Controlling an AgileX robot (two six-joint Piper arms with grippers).
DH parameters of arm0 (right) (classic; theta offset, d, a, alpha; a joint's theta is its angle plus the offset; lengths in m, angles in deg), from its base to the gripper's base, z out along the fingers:
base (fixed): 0 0 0 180
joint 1: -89.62 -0.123 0 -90
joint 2: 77.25 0 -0.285 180
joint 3: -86.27 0 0.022 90
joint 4: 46.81 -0.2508 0 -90
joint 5: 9.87 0 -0.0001 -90
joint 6: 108.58 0.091 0 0
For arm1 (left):
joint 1: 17.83 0.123 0 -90
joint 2: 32.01 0 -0.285 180
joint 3: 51.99 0 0.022 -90
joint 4: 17.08 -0.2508 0 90
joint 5: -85.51 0 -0.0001 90
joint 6: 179.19 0.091 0 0
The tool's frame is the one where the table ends.
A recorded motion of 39 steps. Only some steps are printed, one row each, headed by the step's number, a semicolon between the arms.
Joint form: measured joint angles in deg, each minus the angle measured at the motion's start. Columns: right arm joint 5, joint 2, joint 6, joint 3, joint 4, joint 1; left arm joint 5, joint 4, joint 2, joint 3, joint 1, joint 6.
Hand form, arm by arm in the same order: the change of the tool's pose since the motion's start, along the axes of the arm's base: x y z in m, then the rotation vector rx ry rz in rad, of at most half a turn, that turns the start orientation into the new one. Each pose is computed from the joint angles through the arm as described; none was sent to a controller.
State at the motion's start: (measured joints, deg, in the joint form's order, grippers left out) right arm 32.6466 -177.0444 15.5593 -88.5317 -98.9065 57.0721; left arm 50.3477 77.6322 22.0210 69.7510 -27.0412 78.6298
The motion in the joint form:
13: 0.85 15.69 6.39 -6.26 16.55 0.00; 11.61 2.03 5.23 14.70 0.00 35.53
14: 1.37 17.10 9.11 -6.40 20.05 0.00; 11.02 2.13 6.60 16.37 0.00 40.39
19: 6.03 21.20 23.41 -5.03 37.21 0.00; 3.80 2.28 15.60 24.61 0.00 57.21
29: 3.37 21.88 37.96 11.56 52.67 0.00; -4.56 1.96 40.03 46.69 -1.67 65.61
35: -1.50 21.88 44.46 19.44 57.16 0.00; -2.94 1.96 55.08 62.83 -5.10 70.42
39: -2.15 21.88 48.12 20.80 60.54 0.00; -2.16 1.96 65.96 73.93 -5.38 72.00
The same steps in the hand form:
13: -0.0462 -0.0440 0.1098 -0.0062 -0.3816 -0.0301; 0.0446 0.0091 0.0647 0.4752 -0.5269 0.0623
14: -0.0510 -0.0504 0.1150 -0.0298 -0.3955 -0.0518; 0.0502 0.0073 0.0701 0.5324 -0.5861 0.0358
19: -0.0627 -0.0768 0.1135 -0.1969 -0.3672 -0.1744; 0.0832 -0.0082 0.0871 0.6800 -0.8050 -0.1339
29: -0.0591 -0.0961 0.0265 -0.4516 -0.1977 -0.3112; 0.1866 -0.0458 0.0939 0.6818 -0.9406 -0.3140
35: -0.0616 -0.1032 -0.0107 -0.4969 -0.1500 -0.3717; 0.2527 -0.0815 0.0843 0.7300 -1.0293 -0.3540
39: -0.0612 -0.1070 -0.0169 -0.5196 -0.1489 -0.4072; 0.3006 -0.0950 0.0628 0.7558 -1.0485 -0.3521

